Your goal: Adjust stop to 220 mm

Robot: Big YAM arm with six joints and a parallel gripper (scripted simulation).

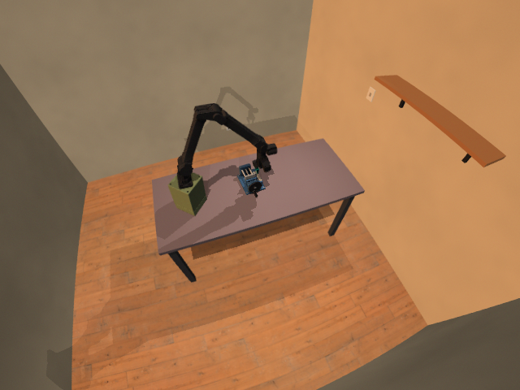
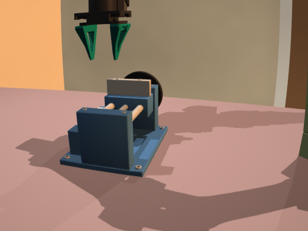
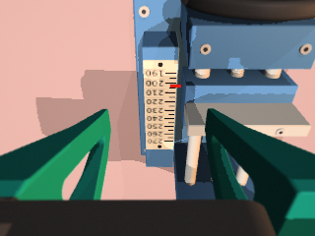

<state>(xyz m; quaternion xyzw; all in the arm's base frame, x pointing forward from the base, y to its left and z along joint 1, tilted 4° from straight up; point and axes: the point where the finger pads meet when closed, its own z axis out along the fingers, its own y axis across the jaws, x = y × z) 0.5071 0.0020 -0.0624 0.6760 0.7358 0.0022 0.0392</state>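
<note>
Right now the black crank handle is 12 cm below my hand, 8 cm to the right of it and 7 cm behind it. Round my hand: grey stop plate: 7 cm below, 5 cm behind, 3 cm to the left.
</note>
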